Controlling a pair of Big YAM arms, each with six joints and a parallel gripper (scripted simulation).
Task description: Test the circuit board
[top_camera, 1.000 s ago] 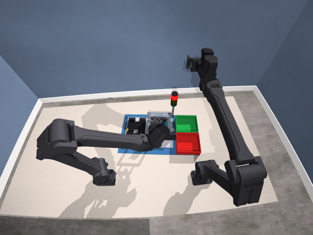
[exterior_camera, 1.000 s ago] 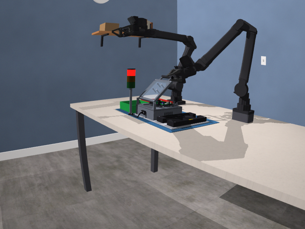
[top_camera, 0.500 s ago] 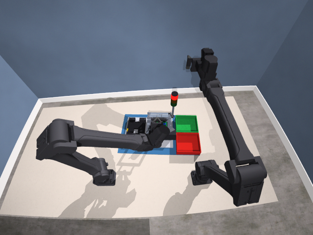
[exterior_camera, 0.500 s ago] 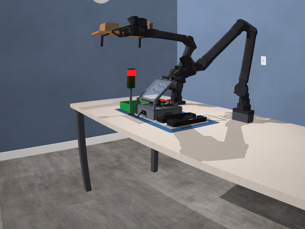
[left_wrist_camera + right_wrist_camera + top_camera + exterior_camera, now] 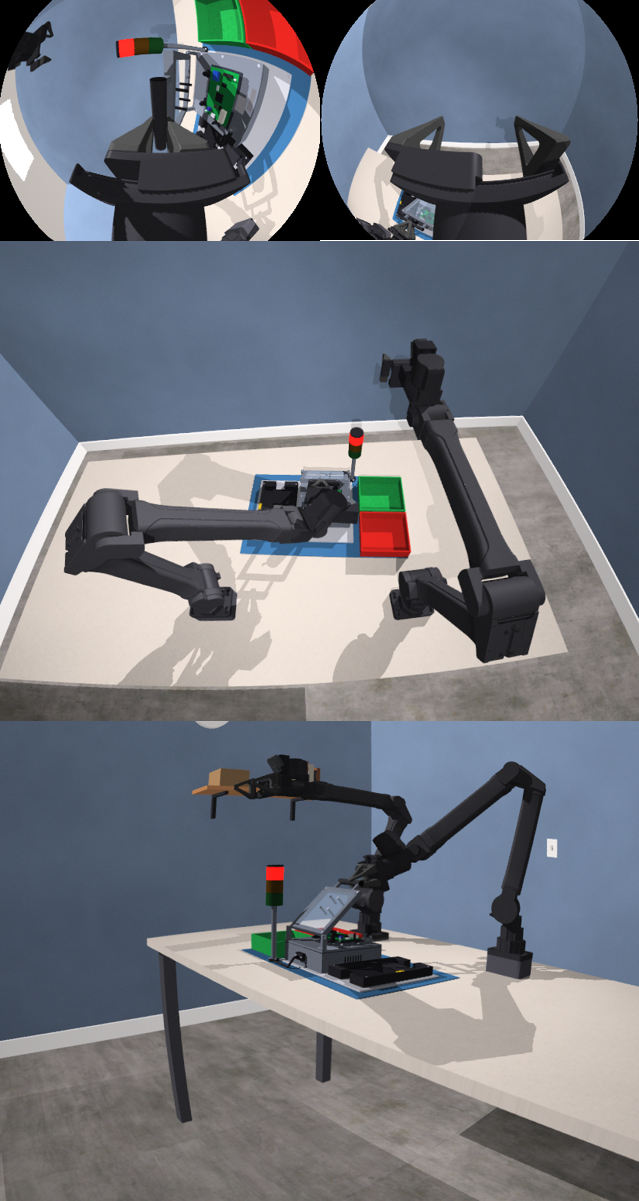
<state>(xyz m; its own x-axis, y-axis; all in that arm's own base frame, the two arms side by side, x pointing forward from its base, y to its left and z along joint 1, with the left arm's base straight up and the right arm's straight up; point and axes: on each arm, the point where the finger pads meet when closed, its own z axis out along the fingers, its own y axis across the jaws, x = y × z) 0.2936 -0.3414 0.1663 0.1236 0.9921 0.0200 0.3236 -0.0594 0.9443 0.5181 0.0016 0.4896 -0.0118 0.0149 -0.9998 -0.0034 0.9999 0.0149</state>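
Note:
The green circuit board is 3 cm ahead of my left hand, 1 cm to the right of it and 14 cm below it. The rest, counted from my left hand: red bin 8 cm behind, 20 cm to the right, 20 cm below; green bin 7 cm ahead, 21 cm to the right, 20 cm below; clear lid 6 cm ahead, 1 cm to the right, 6 cm below.

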